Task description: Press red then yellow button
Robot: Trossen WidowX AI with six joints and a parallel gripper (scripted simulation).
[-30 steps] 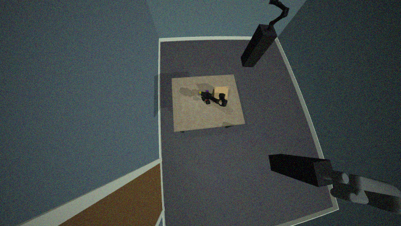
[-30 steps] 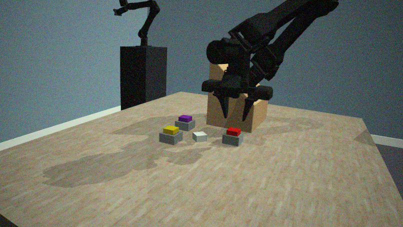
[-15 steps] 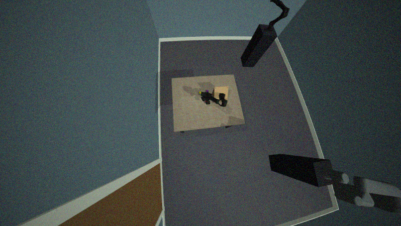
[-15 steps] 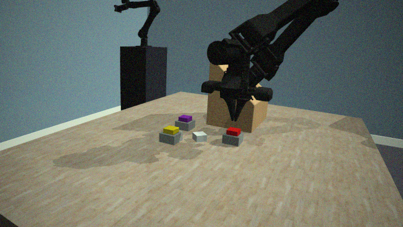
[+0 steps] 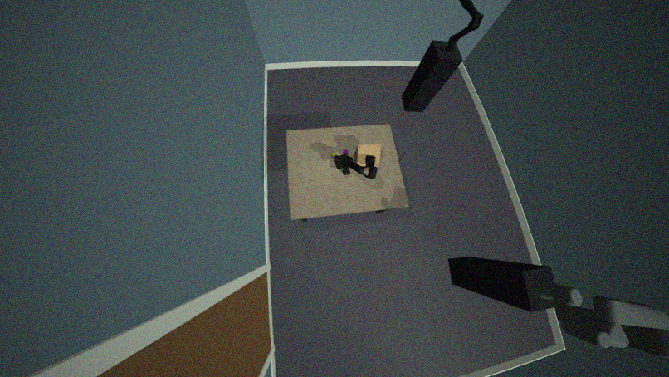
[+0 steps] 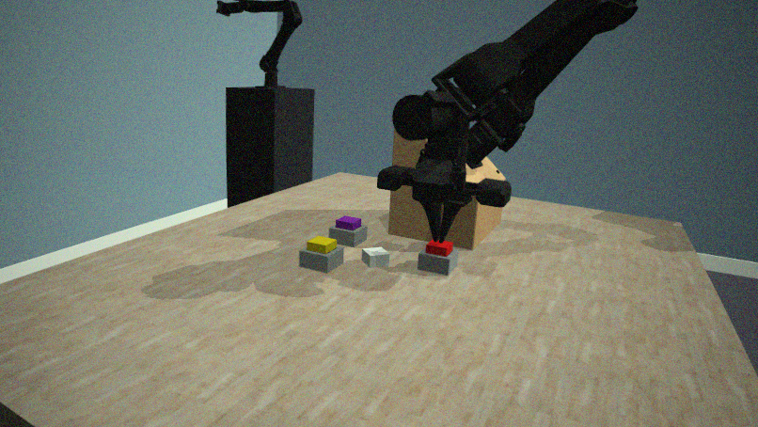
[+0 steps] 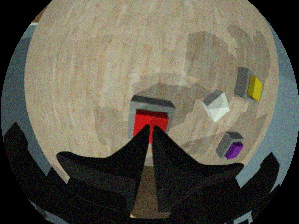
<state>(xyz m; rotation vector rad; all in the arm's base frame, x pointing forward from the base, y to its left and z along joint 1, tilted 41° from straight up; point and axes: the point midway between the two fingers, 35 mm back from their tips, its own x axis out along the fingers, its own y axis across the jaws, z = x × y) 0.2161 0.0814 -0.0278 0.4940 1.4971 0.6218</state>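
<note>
Right now the red button is 1 cm below my gripper tip. Also, from my gripper tip: purple button 17 cm to the right, 3 cm behind, 1 cm below; small white block 9 cm to the right, 3 cm below, 3 cm ahead; yellow button 15 cm to the right, 9 cm ahead, 1 cm below.
</note>
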